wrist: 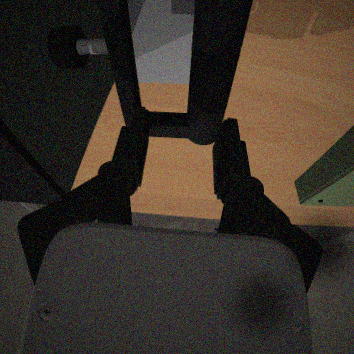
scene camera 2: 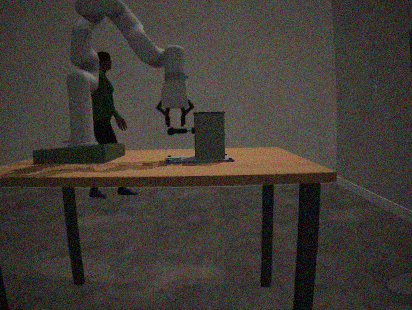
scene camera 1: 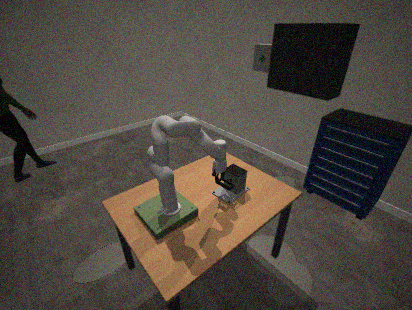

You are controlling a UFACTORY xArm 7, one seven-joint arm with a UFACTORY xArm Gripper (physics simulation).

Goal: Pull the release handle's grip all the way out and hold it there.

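Note:
The release handle's grip (scene camera 1: 225, 184) (scene camera 2: 177, 131) (wrist: 214, 65) is a black rectangular loop standing beside a dark box housing (scene camera 1: 235, 178) (scene camera 2: 210, 135) (wrist: 40, 135). A short light shaft (wrist: 92, 47) shows between the housing and the grip in the wrist view. The housing stands upright on a grey plate (scene camera 2: 180, 159) (wrist: 165, 67). My gripper (scene camera 1: 218, 178) (scene camera 2: 175, 123) (wrist: 183, 128) is partly open and points down, with nothing clamped. Its fingertips are just above the grip, and the grip's near end shows between them in the wrist view. Whether they touch it is hidden.
The arm stands on a green base block (scene camera 1: 156, 225) (scene camera 2: 50, 155) (wrist: 325, 187) on the wooden table (scene camera 1: 150, 190) (scene camera 2: 280, 167). A person (scene camera 1: 12, 125) (scene camera 2: 103, 105) stands beyond the table. A blue drawer cabinet (scene camera 1: 352, 165) and a dark wall box (scene camera 1: 312, 60) are at the right in scene camera 1.

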